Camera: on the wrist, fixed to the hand. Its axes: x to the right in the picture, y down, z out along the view.
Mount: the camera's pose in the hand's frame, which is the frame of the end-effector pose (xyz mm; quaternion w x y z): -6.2 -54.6 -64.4 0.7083 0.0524 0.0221 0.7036
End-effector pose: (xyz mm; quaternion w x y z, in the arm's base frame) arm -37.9 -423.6 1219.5 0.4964 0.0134 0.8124 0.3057
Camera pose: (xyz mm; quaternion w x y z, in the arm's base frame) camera -71.8 -501.1 1217.2 0.1179 0.6003 0.5930 0.5235
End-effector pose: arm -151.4 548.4 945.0 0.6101 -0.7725 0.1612 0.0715
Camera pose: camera -144.4 498.3 1012.9 0.4187 -0.4033 0.6749 0.4544
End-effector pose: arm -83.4 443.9 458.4 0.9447 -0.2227 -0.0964 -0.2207
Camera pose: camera -108.6 372.5 420.5 0.8382 -0.1712 0.0977 0.5085
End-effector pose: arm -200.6 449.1 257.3 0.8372 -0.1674 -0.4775 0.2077
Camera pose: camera -137.2 393.8 247.5 0.4662 -0.4152 -0.1910 0.7575
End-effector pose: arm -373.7 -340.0 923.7 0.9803 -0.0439 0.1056 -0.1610
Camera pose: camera -410.4 -392.9 868.7 0.8076 0.0981 0.1189 0.5692
